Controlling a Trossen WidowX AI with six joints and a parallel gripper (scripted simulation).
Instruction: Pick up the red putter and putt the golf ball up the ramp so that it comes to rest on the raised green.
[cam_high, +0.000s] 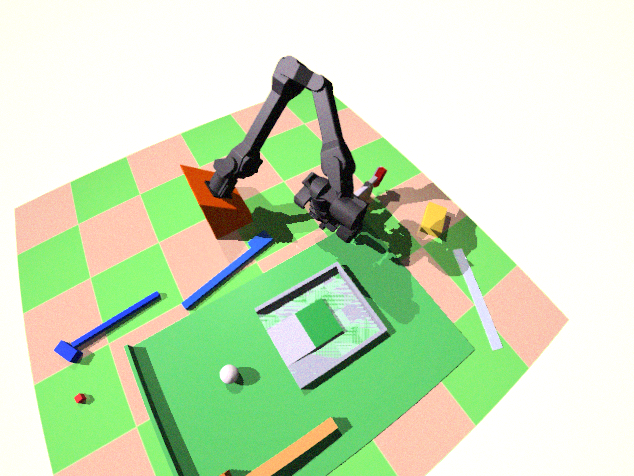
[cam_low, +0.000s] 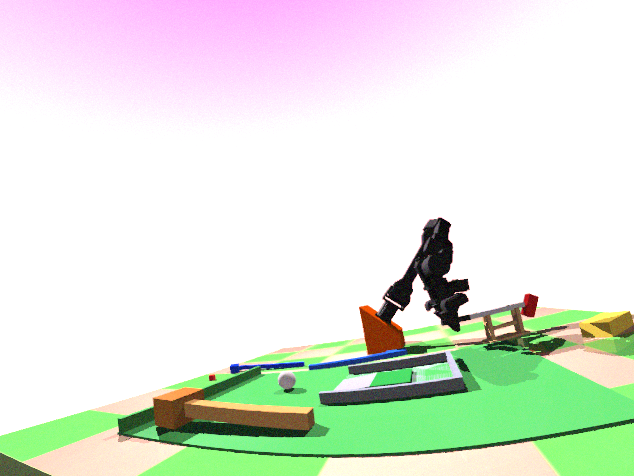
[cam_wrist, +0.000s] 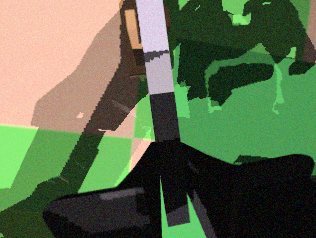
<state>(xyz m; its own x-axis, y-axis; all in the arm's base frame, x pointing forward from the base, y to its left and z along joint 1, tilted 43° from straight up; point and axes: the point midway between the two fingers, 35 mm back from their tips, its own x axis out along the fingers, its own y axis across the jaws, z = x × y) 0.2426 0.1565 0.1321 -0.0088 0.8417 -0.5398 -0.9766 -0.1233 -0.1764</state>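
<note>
My gripper tip is now 110 mm to the right of the red putter, 30 mm past it and 20 mm below it. Round my gripper tip: pale grey bar 400 mm ahead, 220 mm to the left, 50 mm below; white golf ball 420 mm to the right, 180 mm ahead, 20 mm below; yellow block 290 mm to the left, 150 mm ahead, 30 mm below.
</note>
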